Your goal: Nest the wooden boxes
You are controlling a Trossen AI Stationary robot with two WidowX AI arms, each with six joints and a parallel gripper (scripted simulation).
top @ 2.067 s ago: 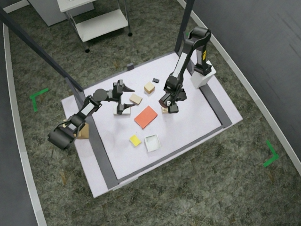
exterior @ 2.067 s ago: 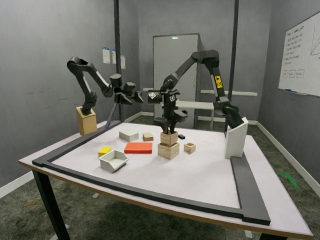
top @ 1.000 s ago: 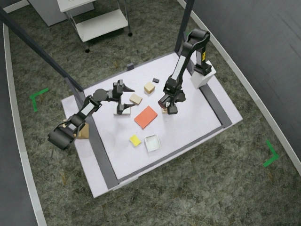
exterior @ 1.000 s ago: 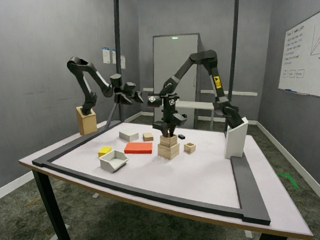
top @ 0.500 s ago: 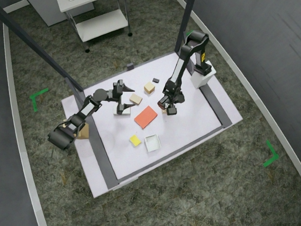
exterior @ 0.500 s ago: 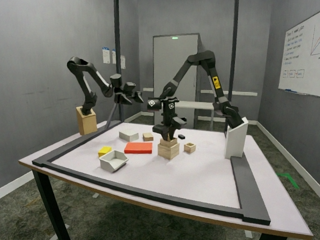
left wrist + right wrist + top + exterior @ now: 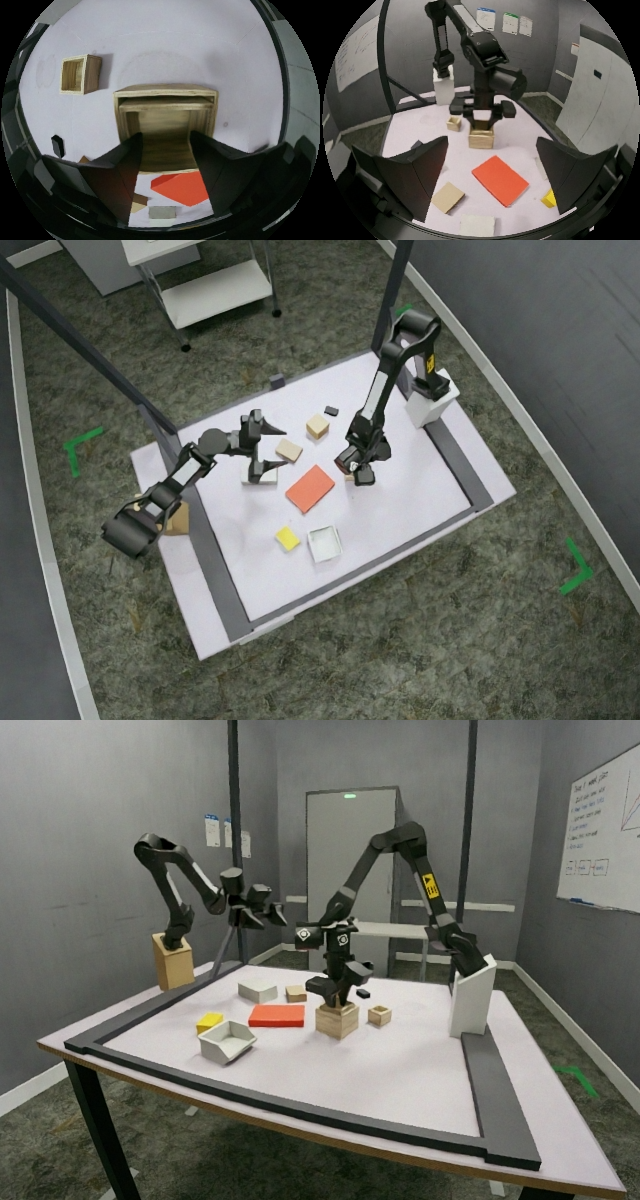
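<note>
Right now my left hand is 6 cm above the mid-sized wooden box. From my left hand the other things lie so: biggest wooden box: 7 cm below; then flat red block: 17 cm to the right, 8 cm below; then small wooden box: 8 cm behind, 10 cm to the left, 8 cm below.
</note>
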